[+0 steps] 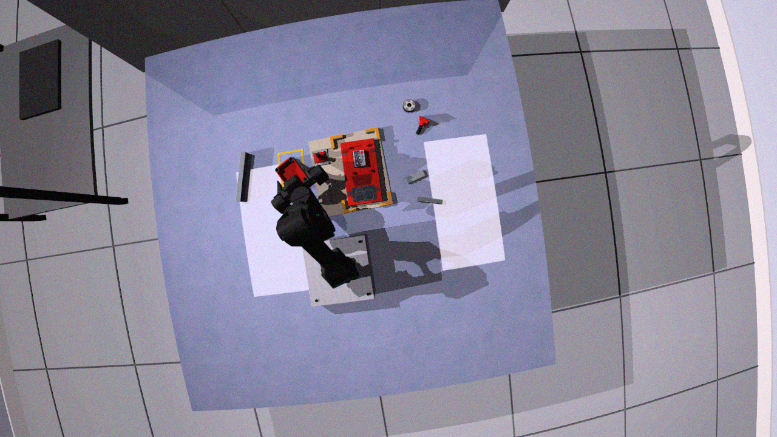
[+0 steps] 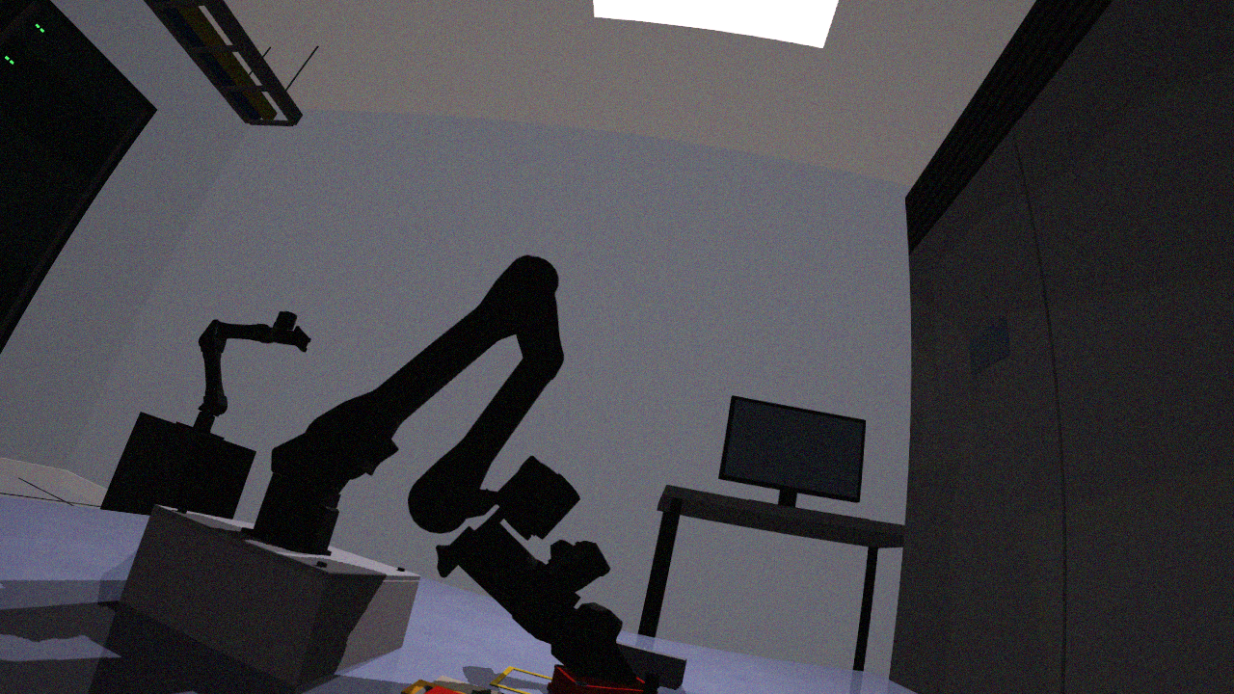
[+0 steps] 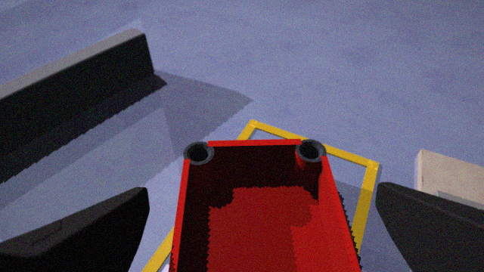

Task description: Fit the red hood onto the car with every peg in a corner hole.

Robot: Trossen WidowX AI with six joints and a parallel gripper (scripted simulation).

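The red hood lies 1 cm behind my gripper tip and 3 cm below it. Round my gripper tip: wheel (16 cm ahead, 40 cm to the right, 3 cm below); engine block (1 cm ahead, 22 cm to the right, 1 cm below).
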